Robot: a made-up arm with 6 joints.
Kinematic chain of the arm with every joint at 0, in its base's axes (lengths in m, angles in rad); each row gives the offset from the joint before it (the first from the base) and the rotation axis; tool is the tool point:
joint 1: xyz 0 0 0.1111 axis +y
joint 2: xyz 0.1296 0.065 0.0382 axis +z
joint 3: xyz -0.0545 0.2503 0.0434 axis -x
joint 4: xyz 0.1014 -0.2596 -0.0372 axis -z
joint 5: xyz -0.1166 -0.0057 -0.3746 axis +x
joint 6: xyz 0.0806 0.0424 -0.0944 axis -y
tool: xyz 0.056 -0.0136 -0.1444
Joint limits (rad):
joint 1: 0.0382..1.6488
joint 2: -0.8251..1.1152
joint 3: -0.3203..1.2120
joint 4: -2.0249..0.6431
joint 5: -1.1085..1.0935
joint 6: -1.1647..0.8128
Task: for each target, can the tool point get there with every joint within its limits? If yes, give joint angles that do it. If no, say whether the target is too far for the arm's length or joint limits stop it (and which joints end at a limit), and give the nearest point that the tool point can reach.
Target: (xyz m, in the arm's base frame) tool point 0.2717 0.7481 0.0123
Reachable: no: joint limits stop it (at a limit: joint 1, joint 3, joint 4, joint 5) | nearest point 0.1951 0.4414 -0.2785 | short by 0.430 m
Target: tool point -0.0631 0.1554 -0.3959
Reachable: yes | joints 0.3391 -0.3513 0.0880 -0.4396 0.6447 -0.3243
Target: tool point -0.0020 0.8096 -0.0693
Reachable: no: joint limits stop it (at a limit: joint 3, joint 4, joint 5) | nearest point -0.0044 0.4523 -0.2864 | short by 0.418 m
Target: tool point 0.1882 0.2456 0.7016
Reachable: no: joint limits stop it (at a limit: joint 2, joint 3, joint 5, joint 6) | nearest point 0.1042 -0.0382 0.4381 | short by 0.396 m
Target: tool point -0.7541 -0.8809 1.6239
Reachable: no: too far | nearest point -0.1387 -0.2608 0.4637 | short by 1.452 m
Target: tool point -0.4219 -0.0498 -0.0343
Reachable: yes | joints 1.4602 0.7841 0.1946 -1.5798 0.6552 0.2783
